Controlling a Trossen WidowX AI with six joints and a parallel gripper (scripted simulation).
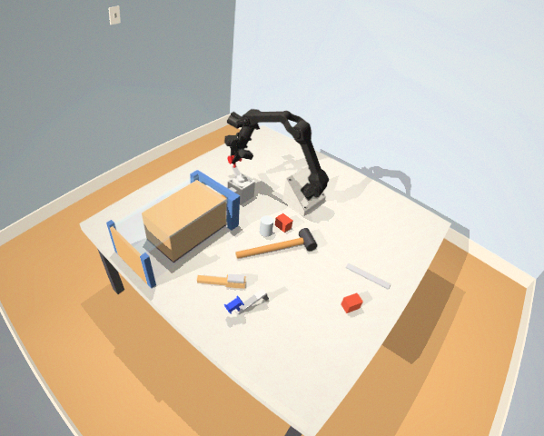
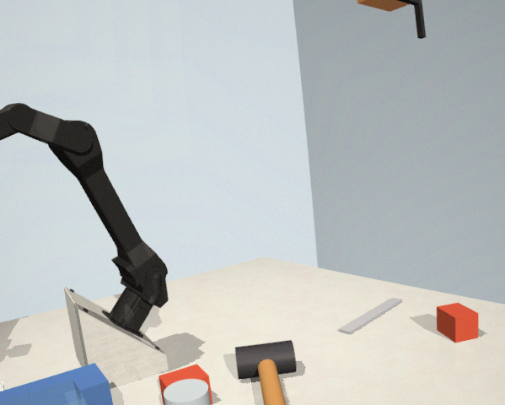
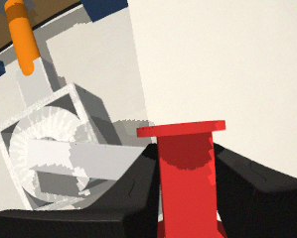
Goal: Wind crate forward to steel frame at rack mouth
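The grey crank bar is 10 mm ahead of my gripper tip, 40 mm to the left of it and 30 mm below it. Also, from my gripper tip: grey winch (20 mm ahead, 90 mm to the left, 100 mm below); blue frame (200 mm ahead, 80 mm to the left, 30 mm below); red knob (10 mm behind, 10 mm to the left).
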